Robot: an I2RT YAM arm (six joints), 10 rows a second.
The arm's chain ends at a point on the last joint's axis. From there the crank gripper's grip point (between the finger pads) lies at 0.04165 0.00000 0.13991 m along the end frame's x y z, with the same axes.
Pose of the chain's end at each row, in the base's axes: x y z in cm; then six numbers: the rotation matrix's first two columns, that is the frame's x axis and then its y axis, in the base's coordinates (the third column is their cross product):
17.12 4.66 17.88 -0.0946 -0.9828 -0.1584 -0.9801 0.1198 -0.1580
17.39 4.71 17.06 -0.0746 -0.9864 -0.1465 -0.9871 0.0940 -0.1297
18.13 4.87 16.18 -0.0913 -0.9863 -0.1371 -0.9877 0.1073 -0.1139
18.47 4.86 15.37 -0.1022 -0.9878 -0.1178 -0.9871 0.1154 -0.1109
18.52 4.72 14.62 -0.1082 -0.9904 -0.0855 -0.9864 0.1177 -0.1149
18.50 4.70 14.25 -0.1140 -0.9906 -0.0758 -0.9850 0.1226 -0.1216
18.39 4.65 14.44 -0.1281 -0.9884 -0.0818 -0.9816 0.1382 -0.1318
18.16 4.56 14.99 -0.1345 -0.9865 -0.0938 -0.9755 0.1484 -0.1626
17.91 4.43 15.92 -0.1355 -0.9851 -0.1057 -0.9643 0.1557 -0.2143
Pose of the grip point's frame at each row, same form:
19.16 2.53 3.58 -0.0946 -0.9828 -0.1584 -0.9801 0.1198 -0.1580
19.06 2.49 2.73 -0.0746 -0.9864 -0.1465 -0.9871 0.0940 -0.1297
19.53 2.51 1.84 -0.0913 -0.9863 -0.1371 -0.9877 0.1073 -0.1139
19.77 2.21 1.07 -0.1022 -0.9878 -0.1178 -0.9871 0.1154 -0.1109
19.80 1.60 0.42 -0.1082 -0.9904 -0.0855 -0.9864 0.1177 -0.1149
19.84 1.42 0.09 -0.1140 -0.9906 -0.0758 -0.9850 0.1226 -0.1216
19.84 1.42 0.28 -0.1281 -0.9884 -0.0818 -0.9816 0.1382 -0.1318
20.04 1.43 0.86 -0.1345 -0.9865 -0.0938 -0.9755 0.1484 -0.1626
20.53 1.35 1.89 -0.1355 -0.9851 -0.1057 -0.9643 0.1557 -0.2143

